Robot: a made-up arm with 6 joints.
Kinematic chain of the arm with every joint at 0, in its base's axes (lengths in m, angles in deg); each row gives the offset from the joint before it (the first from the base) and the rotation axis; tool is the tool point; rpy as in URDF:
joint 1: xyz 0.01 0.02 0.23 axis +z
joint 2: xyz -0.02 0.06 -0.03 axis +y
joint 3: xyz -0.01 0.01 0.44 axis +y
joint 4: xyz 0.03 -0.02 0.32 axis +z
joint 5: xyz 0.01 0 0.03 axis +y
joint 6: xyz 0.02 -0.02 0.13 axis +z
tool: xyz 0 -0.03 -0.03 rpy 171.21 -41.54 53.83
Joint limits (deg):
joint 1: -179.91..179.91
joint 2: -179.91..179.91
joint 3: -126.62..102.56
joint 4: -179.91..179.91
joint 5: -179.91..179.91
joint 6: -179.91..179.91
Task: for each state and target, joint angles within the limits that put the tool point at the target. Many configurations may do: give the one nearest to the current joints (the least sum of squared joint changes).
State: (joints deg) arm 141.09 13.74 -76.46 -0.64 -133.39 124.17
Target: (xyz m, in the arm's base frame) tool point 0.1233 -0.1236 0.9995
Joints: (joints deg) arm 143.07 5.68 -25.57 -1.74 -85.64 118.05
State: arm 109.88 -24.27 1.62 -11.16 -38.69 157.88
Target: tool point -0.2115 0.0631 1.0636
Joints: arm 154.69 14.36 -0.49 -11.31 -24.95 149.31
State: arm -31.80 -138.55 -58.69 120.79 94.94 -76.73
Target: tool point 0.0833 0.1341 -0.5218
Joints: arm -34.08 -154.63 -50.87 141.17 82.21 -84.01
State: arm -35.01 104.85 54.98 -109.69 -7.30 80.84
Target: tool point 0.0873 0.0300 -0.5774
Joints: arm -25.11 144.44 58.49 -113.53 -21.15 79.15
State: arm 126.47 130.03 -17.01 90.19 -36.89 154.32
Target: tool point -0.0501 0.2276 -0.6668
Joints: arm 94.12 165.83 -3.64 90.99 -29.28 140.77
